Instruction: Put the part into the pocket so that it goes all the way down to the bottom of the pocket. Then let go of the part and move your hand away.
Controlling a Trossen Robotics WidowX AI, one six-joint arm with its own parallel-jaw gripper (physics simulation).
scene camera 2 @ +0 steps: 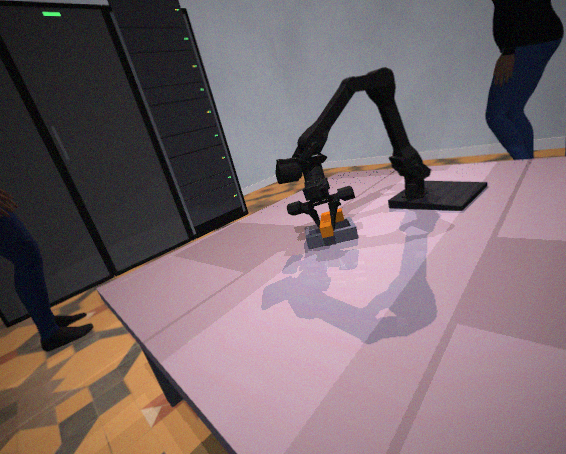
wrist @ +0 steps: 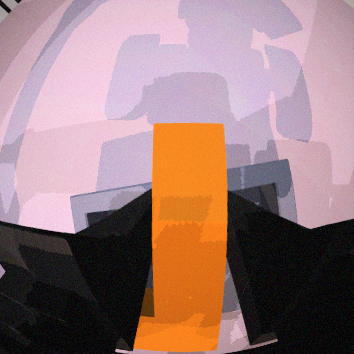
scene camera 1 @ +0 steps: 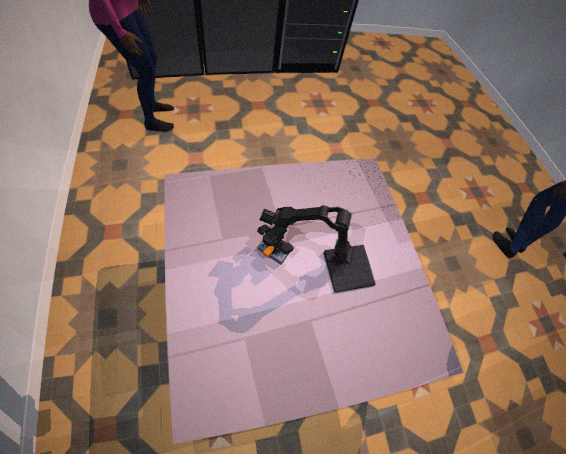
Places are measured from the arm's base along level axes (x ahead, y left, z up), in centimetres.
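Pixels of known places: gripper, fingertip midpoint: point(scene camera 2: 328, 231) point(wrist: 186, 195) point(scene camera 1: 269, 251); arm's base, origin of the base link: point(scene camera 2: 414, 194) point(scene camera 1: 340, 258).
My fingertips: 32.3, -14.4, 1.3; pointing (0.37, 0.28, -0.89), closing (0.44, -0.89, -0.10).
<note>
Ahead of a thing's pixels: the offset from my fingertips to its top centre, as dx, dy, dz. Level surfaces: height alone.
The orange part {-2.8, +0.2, +3.3} point(scene camera 1: 268, 251) point(scene camera 2: 326, 230) point(wrist: 189, 170) is a long block held between the two black fingers. My gripper point(scene camera 1: 271, 247) point(scene camera 2: 327, 225) point(wrist: 186, 195) is shut on it, pointing down over the pocket. The pocket is a grey, low-walled rectangular block {-3.2, -1.5, -0.1} point(scene camera 1: 281, 257) point(scene camera 2: 346, 234) point(wrist: 286, 195) on the table. The part crosses the pocket's middle and overlaps its near wall in scene camera 2. Its upper portion stands above the rim. In the wrist view, the dark pocket interior shows on both sides of it, and the pocket looks slightly turned relative to the part. The part's underside is hidden.
The pink table {dz -3.7} point(scene camera 1: 220, 390) point(scene camera 2: 280, 395) carries the arm's black base plate point(scene camera 1: 354, 275) point(scene camera 2: 450, 192) to the right of the pocket. The arm casts a shadow across the table. Dark cabinets point(scene camera 1: 240, 35) point(scene camera 2: 75, 125) and two people stand beyond the table.
</note>
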